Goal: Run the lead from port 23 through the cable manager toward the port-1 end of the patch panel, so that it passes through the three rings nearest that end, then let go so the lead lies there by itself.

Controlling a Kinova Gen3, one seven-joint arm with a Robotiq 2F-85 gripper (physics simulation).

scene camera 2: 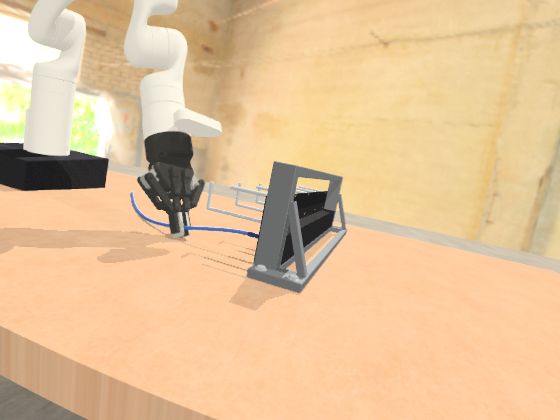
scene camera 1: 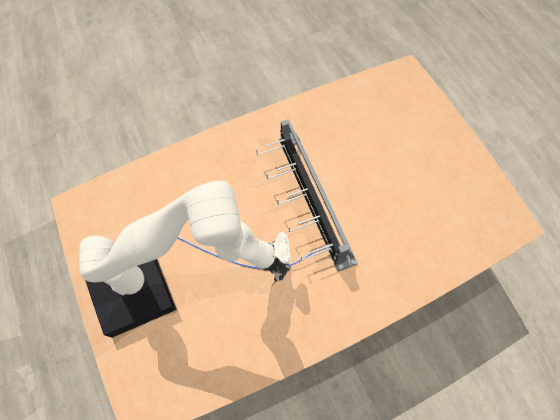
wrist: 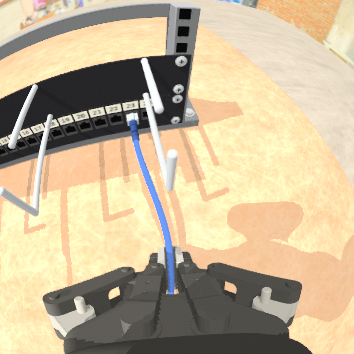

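The blue lead (scene camera 1: 200,248) (scene camera 2: 215,229) (wrist: 152,192) is plugged into port 23 near the high-number end of the black patch panel (scene camera 1: 311,192) (wrist: 100,90). It runs out below the end ring (scene camera 2: 235,215) (wrist: 159,145) to my gripper (scene camera 1: 278,277) (scene camera 2: 180,232) (wrist: 169,256). The gripper is shut on the lead, low over the table in front of that end ring. The lead's free part curves back toward the robot base and is partly hidden by the arm in scene camera 1. At the port-1 end, the farthest ring (scene camera 1: 270,150) stands away from the lead.
The manager's several rings stick out from the panel toward the robot; another ring (scene camera 1: 304,227) (wrist: 42,170) is beside the end one. The grey rack frame (scene camera 2: 275,215) (wrist: 185,42) stands upright behind them. The black base block (scene camera 1: 165,285) (scene camera 2: 85,172) is across the table.
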